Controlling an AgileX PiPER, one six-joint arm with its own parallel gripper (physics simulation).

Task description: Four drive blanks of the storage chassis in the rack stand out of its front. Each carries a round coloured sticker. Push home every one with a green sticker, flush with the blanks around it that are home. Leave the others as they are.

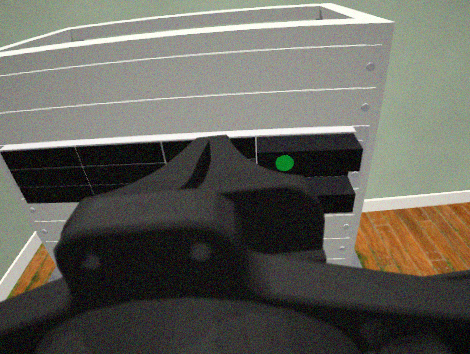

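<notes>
The black drive blanks sit in a band across the rack's front. The top right blank stands out and carries a round green sticker on its front face. The blank below it also stands out; its left part and any sticker are hidden behind my gripper. The blanks in the two left columns look flush with each other. My gripper is shut, with no object seen between its fingertips. Its tips overlap the top edge of the third column from the left, left of the green-stickered blank, and hide most of that column's lower part.
The grey rack has plain panels above the blanks and an open-topped white rim. Its right edge has screws. A green wall stands behind, with a white skirting board and a wooden floor at the right.
</notes>
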